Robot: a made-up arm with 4 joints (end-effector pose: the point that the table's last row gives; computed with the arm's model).
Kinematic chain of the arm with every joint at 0, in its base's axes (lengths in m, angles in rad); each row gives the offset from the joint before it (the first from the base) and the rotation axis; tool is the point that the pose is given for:
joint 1: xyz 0 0 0.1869 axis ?
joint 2: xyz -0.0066 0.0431 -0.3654 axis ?
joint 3: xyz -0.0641 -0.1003 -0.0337 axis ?
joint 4: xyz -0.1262 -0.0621 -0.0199 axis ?
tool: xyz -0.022 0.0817 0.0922
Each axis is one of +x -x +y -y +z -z.
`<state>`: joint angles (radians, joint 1 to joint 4).
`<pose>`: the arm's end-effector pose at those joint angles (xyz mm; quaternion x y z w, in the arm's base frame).
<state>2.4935 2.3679 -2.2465 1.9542</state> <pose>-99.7 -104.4 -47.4 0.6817 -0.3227 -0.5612 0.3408</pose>
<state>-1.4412 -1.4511 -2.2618 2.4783</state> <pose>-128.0 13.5 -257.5 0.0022 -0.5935 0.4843 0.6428</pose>
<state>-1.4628 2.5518 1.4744 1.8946</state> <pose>327.3 120.3 -183.1 -0.1790 -0.5571 -0.7718 0.2489</pose>
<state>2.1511 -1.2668 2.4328 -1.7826</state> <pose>-107.9 111.1 -111.4 -0.7822 0.5231 0.3158 0.1214</pose>
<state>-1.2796 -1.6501 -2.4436 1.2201</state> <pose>-27.5 -88.2 -125.5 0.3915 -0.0414 0.7641 0.5110</pose>
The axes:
joint 1: +z
joint 2: +x
joint 3: +z
joint 4: -x

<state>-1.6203 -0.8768 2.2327 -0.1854</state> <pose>-57.2 -16.6 22.3 0.2271 0.4215 0.2349 0.8459</pose>
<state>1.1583 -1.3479 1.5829 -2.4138</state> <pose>117.5 74.7 46.6 -0.0719 0.7624 0.1497 0.6254</pose>
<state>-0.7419 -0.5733 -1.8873 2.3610</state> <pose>-59.7 49.0 -358.2 0.3152 -0.7998 0.4947 0.1273</pose>
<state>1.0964 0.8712 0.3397 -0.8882</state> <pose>54.4 -233.7 -308.5 0.6474 0.3970 0.4717 0.4481</pose>
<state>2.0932 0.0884 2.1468 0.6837</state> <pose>201.8 70.2 -234.8 -0.2164 0.2868 -0.8024 0.4765</pose>
